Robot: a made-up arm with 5 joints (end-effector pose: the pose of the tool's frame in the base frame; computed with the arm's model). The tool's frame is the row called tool. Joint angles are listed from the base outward.
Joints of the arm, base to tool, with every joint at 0 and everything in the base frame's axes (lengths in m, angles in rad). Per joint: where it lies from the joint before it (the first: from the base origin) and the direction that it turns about. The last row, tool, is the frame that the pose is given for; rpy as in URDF.
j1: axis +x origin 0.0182 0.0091 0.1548
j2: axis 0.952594 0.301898 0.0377 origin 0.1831 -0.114 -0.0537
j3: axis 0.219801 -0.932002 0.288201 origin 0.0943 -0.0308 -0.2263
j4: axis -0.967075 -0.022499 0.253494 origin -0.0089 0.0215 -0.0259
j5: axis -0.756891 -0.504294 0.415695 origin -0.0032 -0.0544 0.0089
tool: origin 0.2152 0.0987 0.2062 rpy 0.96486 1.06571 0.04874
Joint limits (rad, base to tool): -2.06..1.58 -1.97..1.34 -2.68..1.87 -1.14..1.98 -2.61..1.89
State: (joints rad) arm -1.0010 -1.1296 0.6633 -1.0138 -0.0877
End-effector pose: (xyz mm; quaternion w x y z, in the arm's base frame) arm 408.7 21.2 439.2 0.9157 -0.1172 0.3756 -0.0821
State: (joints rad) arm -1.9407 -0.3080 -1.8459 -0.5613 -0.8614
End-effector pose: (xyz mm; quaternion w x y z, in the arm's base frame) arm 227.4 -45.5 725.7 0.3605 0.3862 -0.5574 -0.6405
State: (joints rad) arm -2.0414 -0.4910 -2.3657 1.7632 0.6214
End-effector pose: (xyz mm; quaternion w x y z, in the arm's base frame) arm 123.2 -276.2 329.2 0.4439 0.2354 -0.4847 0.7160
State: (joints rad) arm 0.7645 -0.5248 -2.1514 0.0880 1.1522
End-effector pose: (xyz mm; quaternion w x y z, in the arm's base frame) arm 385.4 232.0 -289.3 0.3718 -0.1631 0.8985 -0.1669
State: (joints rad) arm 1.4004 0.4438 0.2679 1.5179 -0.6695
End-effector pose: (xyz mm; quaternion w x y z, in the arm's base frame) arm 484.8 138.7 267.0 0.5041 0.6909 0.5175 -0.0290
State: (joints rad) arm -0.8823 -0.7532 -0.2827 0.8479 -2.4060
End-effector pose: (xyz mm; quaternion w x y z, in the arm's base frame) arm 425.8 -372.5 551.3 0.5720 0.5328 -0.0784 -0.6187
